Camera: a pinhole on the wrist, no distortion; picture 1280 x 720 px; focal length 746.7 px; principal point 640.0 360.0 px. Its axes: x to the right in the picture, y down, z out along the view. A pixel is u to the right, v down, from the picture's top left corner.
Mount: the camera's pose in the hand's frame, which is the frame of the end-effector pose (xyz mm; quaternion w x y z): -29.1 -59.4 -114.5 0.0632 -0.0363 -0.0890 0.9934
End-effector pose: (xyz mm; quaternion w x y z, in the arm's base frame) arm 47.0 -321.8 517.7 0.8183 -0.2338 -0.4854 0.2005
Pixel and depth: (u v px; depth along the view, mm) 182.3 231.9 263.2
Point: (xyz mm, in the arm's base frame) -37.3 -294.5 712.7
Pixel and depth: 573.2 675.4 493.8
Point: -237.8 -574.1 826.5
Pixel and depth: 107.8 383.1 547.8
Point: -186.0 -246.3 1048.8
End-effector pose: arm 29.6 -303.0 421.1 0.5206 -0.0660 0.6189 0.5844
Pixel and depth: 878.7 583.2 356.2
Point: 375.5 -299.2 463.7
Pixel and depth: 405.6 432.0 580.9
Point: 409.8 36.0 298.5
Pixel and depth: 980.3 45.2 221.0
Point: 150.3 -282.9 549.2
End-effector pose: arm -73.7 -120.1 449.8 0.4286 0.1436 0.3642 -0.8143
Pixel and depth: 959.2 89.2 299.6
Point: 50.2 -162.0 668.6
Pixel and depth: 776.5 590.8 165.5
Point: -131.6 -50.5 581.3
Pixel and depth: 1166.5 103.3 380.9
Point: 161.8 -140.7 786.6
